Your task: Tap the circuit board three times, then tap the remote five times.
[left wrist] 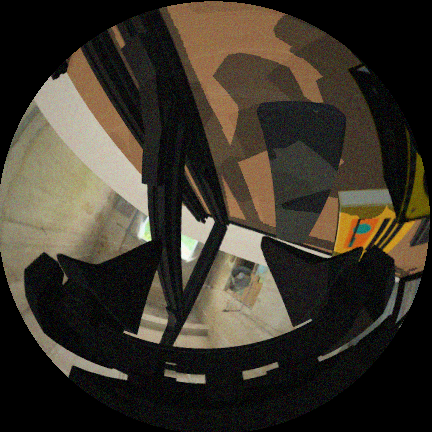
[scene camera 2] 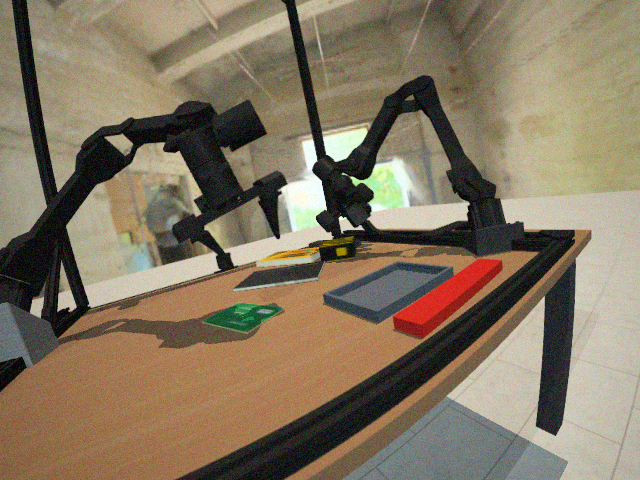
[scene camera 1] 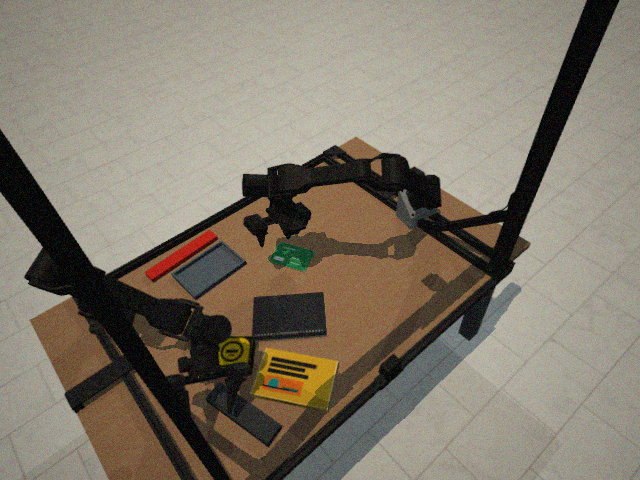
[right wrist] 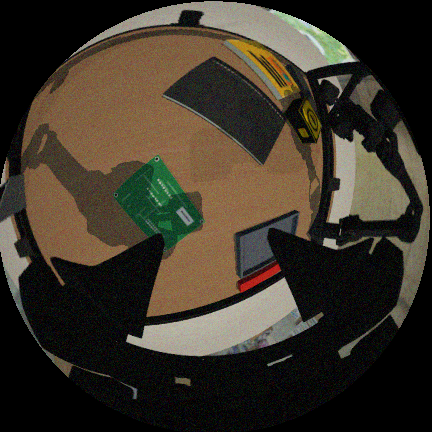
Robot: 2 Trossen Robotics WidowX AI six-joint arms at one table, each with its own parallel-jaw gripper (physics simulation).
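Note:
The green circuit board point(scene camera 1: 293, 256) point(scene camera 2: 244, 316) point(right wrist: 159, 200) lies flat on the table. The remote, a long dark bar point(scene camera 1: 258, 422) point(left wrist: 302, 160), lies flat near the bottom of scene camera 1. My right gripper point(scene camera 1: 275, 240) point(scene camera 2: 251, 251) point(right wrist: 216, 236) is open and empty, above the table near the circuit board and apart from it. My left gripper point(scene camera 1: 206, 400) point(left wrist: 211, 242) is open and empty, low by the remote. One of its fingers overlaps the remote in scene camera 1; whether it touches is unclear. The other finger is hard to make out against the black post there.
A yellow-black tape measure point(scene camera 1: 235, 351) point(scene camera 2: 338, 249) point(right wrist: 312, 120) stands close beside the left gripper. A yellow book point(scene camera 1: 299, 361) and a black notebook point(scene camera 1: 289, 315) point(right wrist: 230, 110) lie near it. A blue-grey tray point(scene camera 1: 184, 287) point(scene camera 2: 356, 308) lies beside a red bar point(scene camera 1: 180, 255) point(scene camera 2: 447, 299).

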